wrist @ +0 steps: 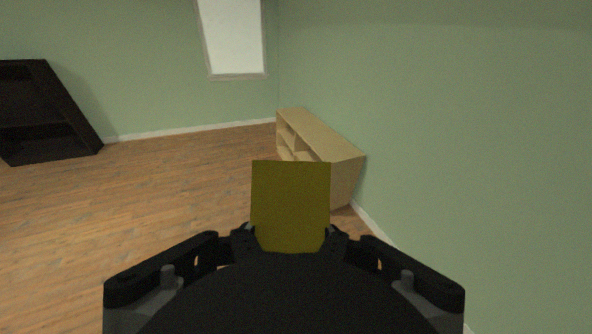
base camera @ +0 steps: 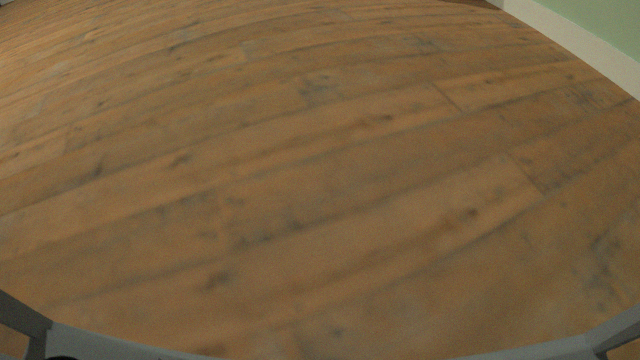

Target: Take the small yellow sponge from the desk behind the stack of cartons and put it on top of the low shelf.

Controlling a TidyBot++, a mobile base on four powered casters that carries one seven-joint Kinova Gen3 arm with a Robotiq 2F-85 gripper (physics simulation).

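Frame: origin at the arm's base, x right, y ahead, z up, level; centimetres.
Where they show: gripper, fingertip midpoint: (wrist: 289, 228).
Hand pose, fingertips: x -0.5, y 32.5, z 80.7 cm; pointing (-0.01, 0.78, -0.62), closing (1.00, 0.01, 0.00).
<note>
After its pixels a point has its place.
The small yellow sponge (wrist: 290, 205) {x -0.5, y 32.0, z 84.7 cm} is between the two fingertips of my gripper (wrist: 289, 228) {x -0.5, y 32.5, z 80.8 cm} in the wrist view. The gripper is shut on it and holds it up off the floor. The low shelf (wrist: 325, 132) {x 30.7, y 177.2, z 21.3 cm} is a light wooden unit with open compartments, standing against the green wall ahead, a little right of centre. Its flat top shows. The sponge hides part of its front and near end. The shelf is some distance beyond the gripper. The desk and the stack of cartons do not show in either view.
A dark open cabinet (wrist: 75, 110) {x -265.8, y 222.7, z 13.0 cm} stands at the left by the far wall. A window (wrist: 232, 37) {x -90.4, y 316.3, z 89.8 cm} is in the far wall. The green wall (wrist: 450, 125) {x 78.2, y 104.1, z 64.0 cm} (base camera: 600, 25) {x 82.7, y 94.1, z -27.2 cm} runs along the right. Wooden floor (base camera: 320, 175) {x 0.0, y 42.7, z -39.7 cm} (wrist: 150, 200) {x -137.8, y 134.2, z -39.6 cm} stretches ahead of the base.
</note>
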